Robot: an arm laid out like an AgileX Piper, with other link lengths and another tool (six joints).
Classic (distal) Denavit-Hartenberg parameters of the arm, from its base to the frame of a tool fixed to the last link. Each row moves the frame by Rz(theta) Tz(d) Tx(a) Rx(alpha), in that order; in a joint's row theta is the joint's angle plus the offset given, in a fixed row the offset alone. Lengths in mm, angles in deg.
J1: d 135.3; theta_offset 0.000; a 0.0; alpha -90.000
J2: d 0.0; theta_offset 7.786; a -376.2; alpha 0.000
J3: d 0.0; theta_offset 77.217; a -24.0; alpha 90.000
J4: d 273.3; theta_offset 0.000; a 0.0; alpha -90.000
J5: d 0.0; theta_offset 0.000; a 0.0; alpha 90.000
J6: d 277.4; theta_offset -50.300; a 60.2; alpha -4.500
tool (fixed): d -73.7; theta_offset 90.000; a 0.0; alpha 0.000
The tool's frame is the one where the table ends.
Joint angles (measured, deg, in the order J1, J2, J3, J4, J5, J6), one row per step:
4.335 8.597 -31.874 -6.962 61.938 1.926
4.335 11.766 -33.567 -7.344 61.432 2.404
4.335 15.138 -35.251 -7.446 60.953 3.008
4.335 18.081 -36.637 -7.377 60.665 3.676
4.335 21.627 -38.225 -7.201 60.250 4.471
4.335 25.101 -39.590 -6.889 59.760 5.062
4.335 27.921 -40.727 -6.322 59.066 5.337
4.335 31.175 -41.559 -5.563 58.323 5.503
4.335 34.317 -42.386 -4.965 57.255 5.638
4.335 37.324 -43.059 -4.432 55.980 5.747
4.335 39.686 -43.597 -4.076 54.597 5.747
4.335 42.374 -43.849 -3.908 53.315 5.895
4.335 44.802 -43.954 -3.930 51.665 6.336
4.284 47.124 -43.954 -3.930 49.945 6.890
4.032 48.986 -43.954 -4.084 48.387 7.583
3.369 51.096 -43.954 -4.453 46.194 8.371
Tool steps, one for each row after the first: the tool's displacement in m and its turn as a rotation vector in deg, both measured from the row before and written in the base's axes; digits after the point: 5 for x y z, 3 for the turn. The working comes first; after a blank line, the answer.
Tool pose at each row, in the base's axes (x y z in m, rotation vector in deg; the steps are taken from these numbers as rounded here):
0.02029 -0.07100 0.25577 39.584 121.972 19.923
0.02786 -0.07134 0.26724 40.246 122.683 19.409
0.03678 -0.07058 0.27762 41.120 123.638 19.207
0.04492 -0.06930 0.28508 42.130 124.649 19.211
0.05572 -0.06736 0.29299 43.364 125.895 19.294
0.06733 -0.06502 0.29895 44.437 127.300 19.369
0.07827 -0.06205 0.30385 45.030 128.279 19.816
0.09081 -0.05839 0.30549 45.781 129.964 20.150
0.10429 -0.05519 0.30738 46.344 131.226 20.447
0.11805 -0.05218 0.30821 46.825 132.304 20.730
0.13022 -0.04995 0.30924 46.956 132.815 21.000
0.14256 -0.04824 0.30697 47.454 133.893 20.816
0.15475 -0.04692 0.30445 48.044 134.408 20.761
0.16643 -0.04561 0.30100 48.810 134.792 20.799
0.17599 -0.04548 0.29819 49.810 134.725 20.768
0.18781 -0.04706 0.29555 51.082 134.066 20.562

0.00757 -0.00034 0.01147 -0.043 0.921 -0.386
0.00892 0.00076 0.01038 0.285 1.170 -0.334
0.00814 0.00128 0.00746 0.491 1.237 -0.330
0.01080 0.00194 0.00791 0.655 1.513 -0.367
0.01161 0.00234 0.00596 0.606 1.610 -0.207
0.01094 0.00297 0.00490 0.644 1.018 0.079
0.01254 0.00366 0.00164 0.701 1.727 0.180
0.01348 0.00320 0.00189 0.557 1.287 0.149
0.01376 0.00301 0.00083 0.496 1.096 0.136
0.01217 0.00223 0.00103 0.299 0.469 0.162
0.01234 0.00171 -0.00227 0.169 1.165 0.004
0.01219 0.00132 -0.00252 0.218 0.672 -0.212
0.01168 0.00131 -0.00345 0.322 0.603 -0.343
0.00956 0.00013 -0.00281 0.285 0.292 -0.661
0.01182 -0.00158 -0.00264 0.165 -0.109 -1.080

